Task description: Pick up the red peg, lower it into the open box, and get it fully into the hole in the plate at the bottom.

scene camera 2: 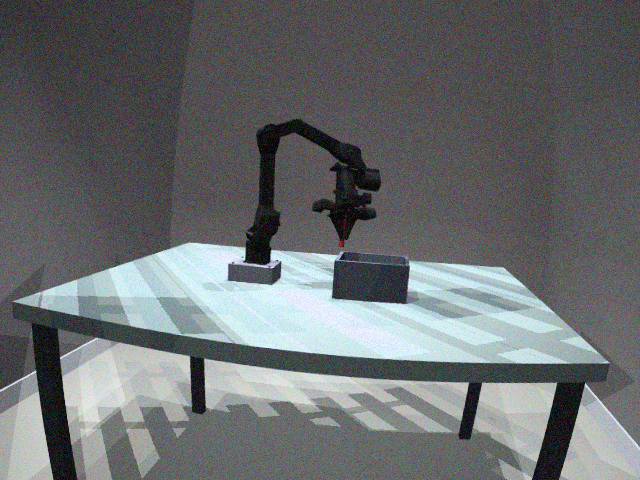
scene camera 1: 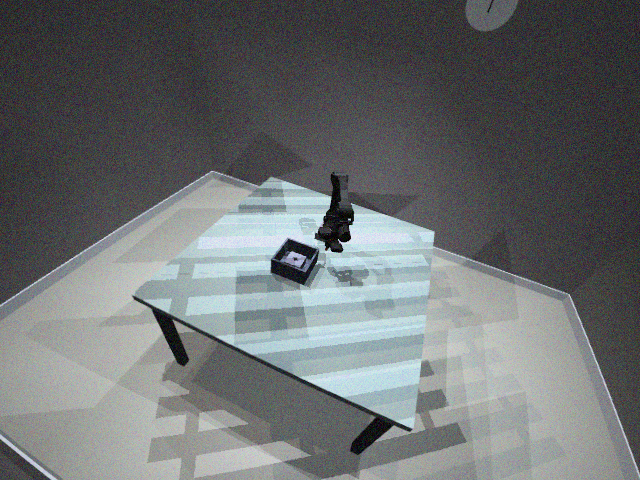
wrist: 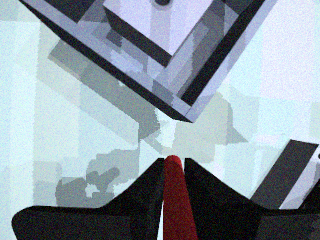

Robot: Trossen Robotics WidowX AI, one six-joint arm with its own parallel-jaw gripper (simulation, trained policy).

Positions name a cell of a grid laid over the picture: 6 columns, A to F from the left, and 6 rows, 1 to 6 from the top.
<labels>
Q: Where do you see a dark box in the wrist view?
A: D3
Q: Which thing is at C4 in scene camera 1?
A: A dark box.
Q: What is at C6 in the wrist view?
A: My gripper.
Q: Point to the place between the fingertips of my gripper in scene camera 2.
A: D3
</labels>
